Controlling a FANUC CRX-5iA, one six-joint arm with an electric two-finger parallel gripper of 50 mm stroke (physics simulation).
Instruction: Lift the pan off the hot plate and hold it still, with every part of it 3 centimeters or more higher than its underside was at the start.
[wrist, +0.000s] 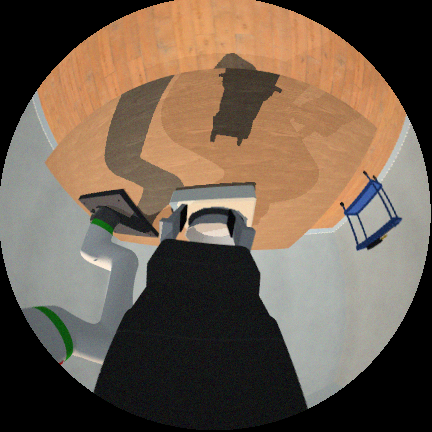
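The hot plate (215, 194) is a box with a grey side and a cream top, near the table's edge in the middle of the wrist view. The pan (212, 233) shows on its top as a round shape with a dark grey wall and a pale lit part. My gripper (207, 214) is open, with nothing between its fingers. Its fingertips appear over the pan in this view; their height above it is hard to tell. The black gripper body hides the lower side of the pan and hot plate. No pan handle can be made out.
The wooden table (195, 165) carries broad shadows of the arm. The robot's arm (122, 280) rises from a dark base plate (142, 215) at the left. A blue cart (364, 198) stands on the floor at the right, beyond the table.
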